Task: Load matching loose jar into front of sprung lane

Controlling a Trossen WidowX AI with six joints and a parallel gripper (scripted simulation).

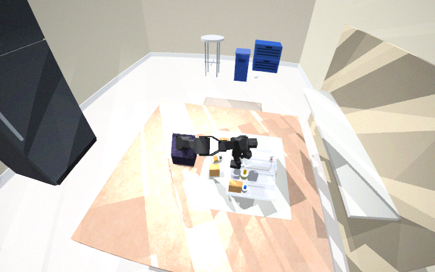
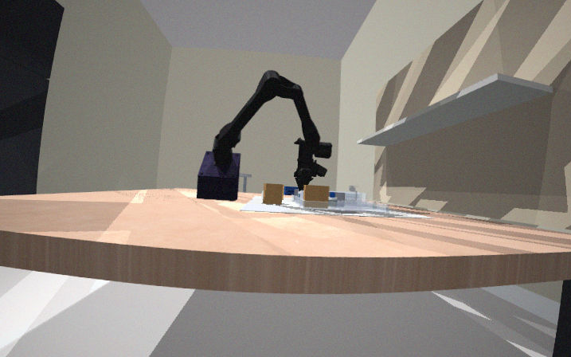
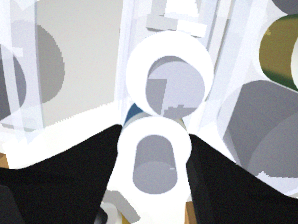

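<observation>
The clear sprung lane lies 14 cm ahead of my gripper tip, 1 cm to the left of it and 1 cm below it. Also, from my gripper tip: wall shelf: 50 cm ahead, 3 cm to the right, 34 cm above; then red-topped thing: 22 cm ahead, 2 cm to the left, 4 cm above.
</observation>
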